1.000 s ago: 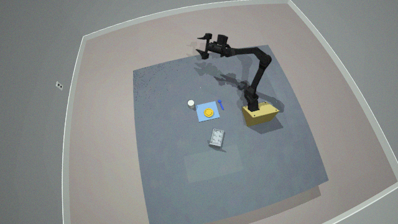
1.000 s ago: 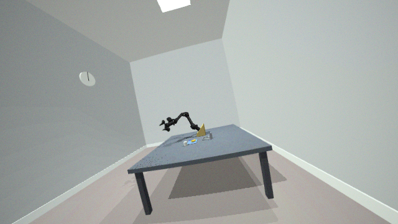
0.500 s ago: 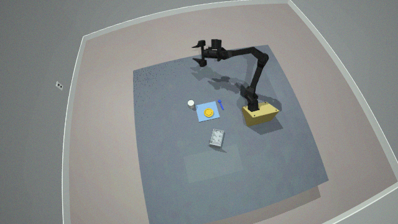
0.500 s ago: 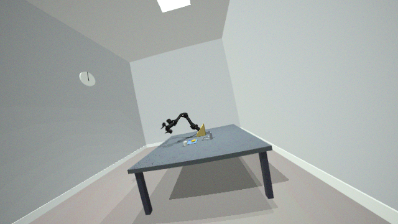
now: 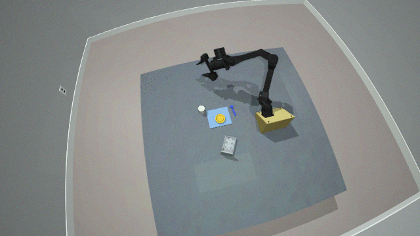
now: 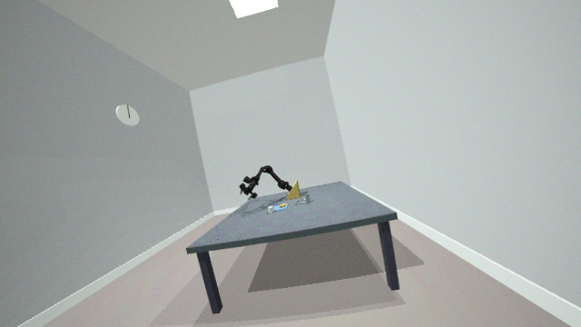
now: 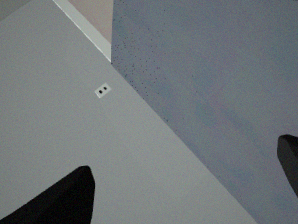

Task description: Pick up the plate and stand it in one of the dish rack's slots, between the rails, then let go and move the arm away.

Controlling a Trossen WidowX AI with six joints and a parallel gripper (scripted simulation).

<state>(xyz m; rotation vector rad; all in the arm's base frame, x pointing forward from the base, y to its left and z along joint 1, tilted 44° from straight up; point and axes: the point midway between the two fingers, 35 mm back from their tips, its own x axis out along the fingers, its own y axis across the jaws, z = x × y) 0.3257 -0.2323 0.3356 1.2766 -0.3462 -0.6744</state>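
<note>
The yellow plate is 6 cm behind my gripper tip, 32 cm to the left of it and 15 cm below it. Also, from my gripper tip: grey dish rack: 6 cm behind, 52 cm to the left, 15 cm below; light blue mat: 5 cm behind, 30 cm to the left, 17 cm below; white cup: 5 cm ahead, 23 cm to the left, 14 cm below.
</note>
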